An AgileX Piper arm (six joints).
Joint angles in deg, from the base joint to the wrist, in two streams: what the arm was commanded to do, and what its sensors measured. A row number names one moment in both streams.
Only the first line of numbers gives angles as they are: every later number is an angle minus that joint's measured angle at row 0.
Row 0, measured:
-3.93, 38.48, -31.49, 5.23, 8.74, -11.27
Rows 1 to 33, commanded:
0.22, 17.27, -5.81, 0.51, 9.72, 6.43
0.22, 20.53, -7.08, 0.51, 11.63, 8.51
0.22, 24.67, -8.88, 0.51, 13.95, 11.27
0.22, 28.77, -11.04, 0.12, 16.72, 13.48
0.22, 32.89, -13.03, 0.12, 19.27, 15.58
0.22, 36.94, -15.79, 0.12, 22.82, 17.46
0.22, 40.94, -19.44, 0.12, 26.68, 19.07
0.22, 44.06, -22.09, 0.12, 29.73, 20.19
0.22, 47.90, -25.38, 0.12, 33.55, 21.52
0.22, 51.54, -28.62, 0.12, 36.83, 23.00
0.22, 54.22, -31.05, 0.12, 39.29, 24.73
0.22, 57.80, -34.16, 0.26, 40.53, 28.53
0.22, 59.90, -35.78, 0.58, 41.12, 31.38
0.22, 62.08, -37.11, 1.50, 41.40, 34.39
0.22, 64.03, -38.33, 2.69, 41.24, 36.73
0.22, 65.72, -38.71, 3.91, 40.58, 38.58
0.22, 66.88, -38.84, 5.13, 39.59, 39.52
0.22, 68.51, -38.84, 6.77, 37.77, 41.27
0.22, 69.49, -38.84, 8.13, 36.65, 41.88
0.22, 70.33, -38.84, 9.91, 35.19, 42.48
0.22, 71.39, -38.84, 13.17, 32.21, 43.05
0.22, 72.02, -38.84, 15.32, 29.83, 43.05
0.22, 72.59, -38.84, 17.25, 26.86, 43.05
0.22, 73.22, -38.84, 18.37, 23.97, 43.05
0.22, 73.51, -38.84, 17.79, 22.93, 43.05
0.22, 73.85, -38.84, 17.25, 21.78, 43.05
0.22, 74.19, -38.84, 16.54, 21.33, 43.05
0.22, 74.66, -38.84, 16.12, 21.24, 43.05
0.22, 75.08, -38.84, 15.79, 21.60, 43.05
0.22, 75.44, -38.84, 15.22, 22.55, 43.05
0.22, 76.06, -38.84, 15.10, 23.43, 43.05
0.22, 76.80, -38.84, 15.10, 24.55, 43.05
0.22, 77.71, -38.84, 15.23, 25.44, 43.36
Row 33, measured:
0.12, 75.24, -38.67, 16.21, 22.98, 42.99
